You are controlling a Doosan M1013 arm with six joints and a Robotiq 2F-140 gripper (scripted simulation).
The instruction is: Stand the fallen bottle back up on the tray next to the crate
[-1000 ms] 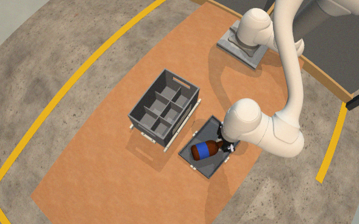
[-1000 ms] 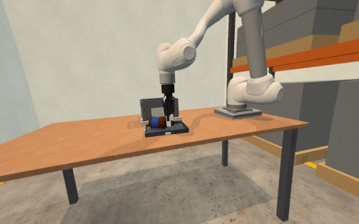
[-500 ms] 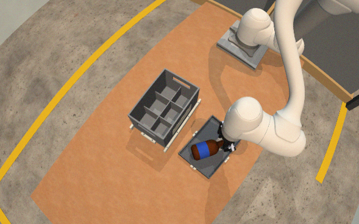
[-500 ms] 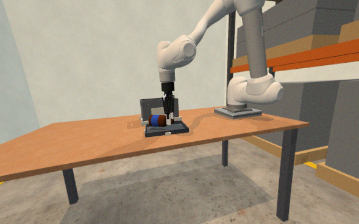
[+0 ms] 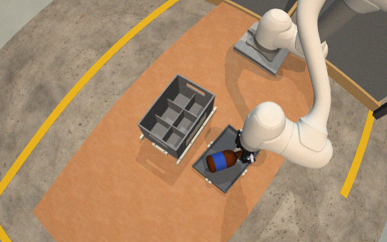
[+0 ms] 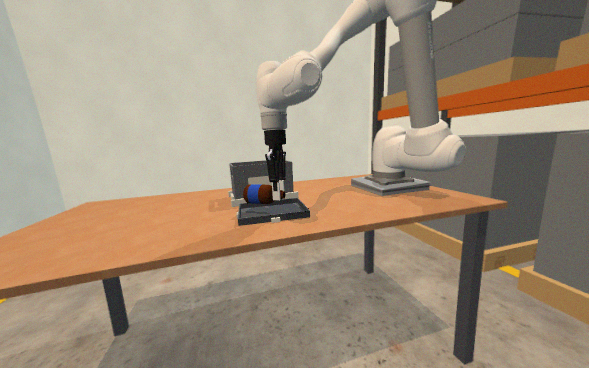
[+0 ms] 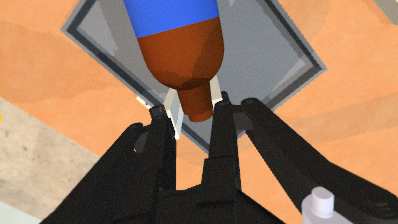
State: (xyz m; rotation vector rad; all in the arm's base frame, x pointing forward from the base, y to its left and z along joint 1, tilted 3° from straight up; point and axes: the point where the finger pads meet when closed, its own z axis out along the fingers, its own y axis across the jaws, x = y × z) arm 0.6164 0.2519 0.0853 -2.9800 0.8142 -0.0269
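The bottle lies 50 mm ahead of my hand, 30 mm to the right of it and 20 mm below it. The rest, counted from my hand: grey crate: 290 mm to the right, 50 mm ahead, 10 mm below; grey tray: 80 mm below, 30 mm to the right, 30 mm ahead.
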